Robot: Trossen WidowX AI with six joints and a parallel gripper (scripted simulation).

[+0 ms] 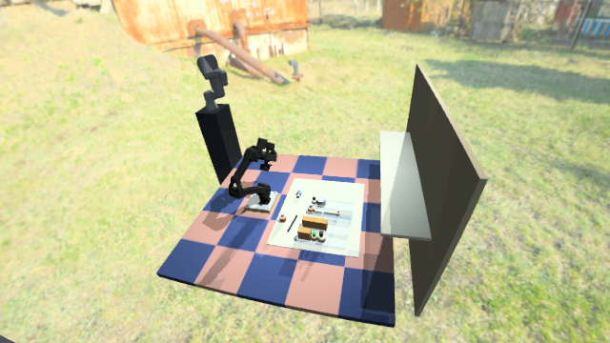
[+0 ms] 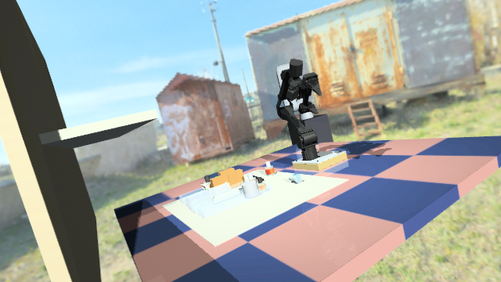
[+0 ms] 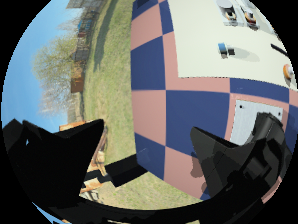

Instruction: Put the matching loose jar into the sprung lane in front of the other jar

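Right now my gripper tip is 210 mm short of the thin black stick, 300 mm to the left of it and 270 mm above it. Also, from my gripper tip: shelf wall: 920 mm ahead, 110 mm to the right, 120 mm above; clear lane tray: 450 mm ahead, 190 mm to the right, 260 mm below.
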